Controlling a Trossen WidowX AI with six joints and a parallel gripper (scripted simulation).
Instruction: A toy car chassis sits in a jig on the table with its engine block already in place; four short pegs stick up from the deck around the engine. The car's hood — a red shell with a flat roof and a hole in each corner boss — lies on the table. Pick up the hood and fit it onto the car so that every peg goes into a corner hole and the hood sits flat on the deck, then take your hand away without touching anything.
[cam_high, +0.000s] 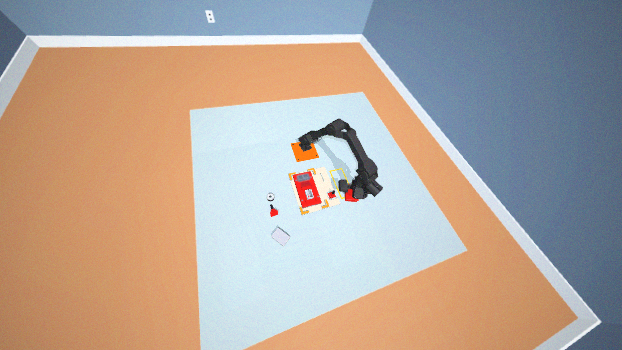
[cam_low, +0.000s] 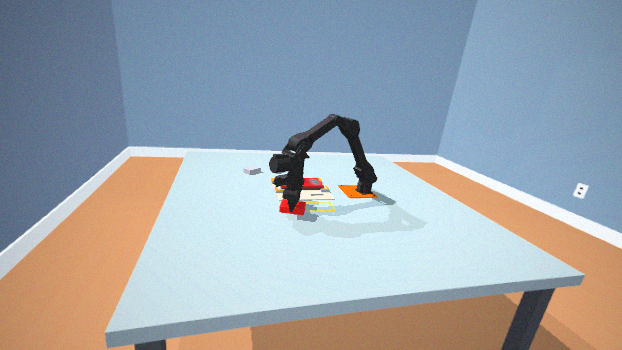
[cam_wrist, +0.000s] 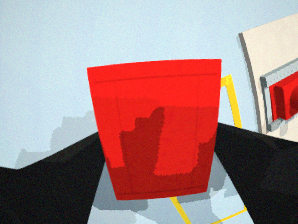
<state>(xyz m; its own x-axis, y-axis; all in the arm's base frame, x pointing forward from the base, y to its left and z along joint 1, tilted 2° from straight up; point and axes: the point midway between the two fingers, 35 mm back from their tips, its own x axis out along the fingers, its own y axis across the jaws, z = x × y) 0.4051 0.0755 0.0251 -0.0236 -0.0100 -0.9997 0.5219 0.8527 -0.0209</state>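
Now: gripper tip 10 cm past the grey engine block, 22 cm to the left of it and 1 cm below it. Also, from my gripper tip: small wheel (18 cm behind, 41 cm to the right); red hood (1 cm above).
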